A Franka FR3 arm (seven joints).
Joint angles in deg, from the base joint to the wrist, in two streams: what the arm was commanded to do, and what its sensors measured. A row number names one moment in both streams.
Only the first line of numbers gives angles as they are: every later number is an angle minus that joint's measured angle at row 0.
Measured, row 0: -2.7, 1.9, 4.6, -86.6, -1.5, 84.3, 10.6
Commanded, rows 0 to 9: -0.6, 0.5, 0.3, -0.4, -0.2, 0.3, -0.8; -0.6, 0.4, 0.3, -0.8, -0.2, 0.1, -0.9; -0.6, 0.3, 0.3, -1.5, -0.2, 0.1, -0.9; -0.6, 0.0, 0.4, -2.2, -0.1, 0.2, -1.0; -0.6, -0.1, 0.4, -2.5, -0.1, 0.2, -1.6; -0.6, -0.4, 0.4, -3.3, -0.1, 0.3, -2.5; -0.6, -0.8, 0.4, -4.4, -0.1, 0.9, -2.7; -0.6, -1.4, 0.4, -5.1, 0.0, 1.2, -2.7; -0.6, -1.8, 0.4, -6.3, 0.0, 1.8, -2.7; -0.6, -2.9, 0.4, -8.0, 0.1, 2.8, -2.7
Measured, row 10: 0.0, 0.6, 0.0, -2.6, 0.0, 0.1, -1.6
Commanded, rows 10 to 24: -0.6, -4.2, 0.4, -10.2, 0.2, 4.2, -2.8; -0.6, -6.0, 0.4, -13.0, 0.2, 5.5, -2.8; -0.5, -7.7, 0.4, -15.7, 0.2, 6.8, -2.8; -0.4, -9.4, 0.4, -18.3, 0.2, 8.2, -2.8; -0.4, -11.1, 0.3, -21.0, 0.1, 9.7, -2.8; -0.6, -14.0, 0.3, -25.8, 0.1, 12.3, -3.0; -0.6, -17.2, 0.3, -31.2, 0.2, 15.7, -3.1; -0.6, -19.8, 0.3, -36.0, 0.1, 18.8, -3.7; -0.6, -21.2, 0.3, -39.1, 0.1, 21.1, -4.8; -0.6, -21.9, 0.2, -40.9, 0.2, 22.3, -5.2; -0.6, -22.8, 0.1, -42.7, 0.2, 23.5, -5.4; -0.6, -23.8, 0.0, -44.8, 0.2, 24.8, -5.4; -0.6, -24.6, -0.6, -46.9, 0.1, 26.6, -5.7; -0.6, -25.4, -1.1, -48.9, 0.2, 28.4, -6.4; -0.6, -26.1, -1.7, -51.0, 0.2, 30.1, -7.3
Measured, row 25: 0.0, -21.3, -0.5, -42.8, 0.0, 24.2, -4.4
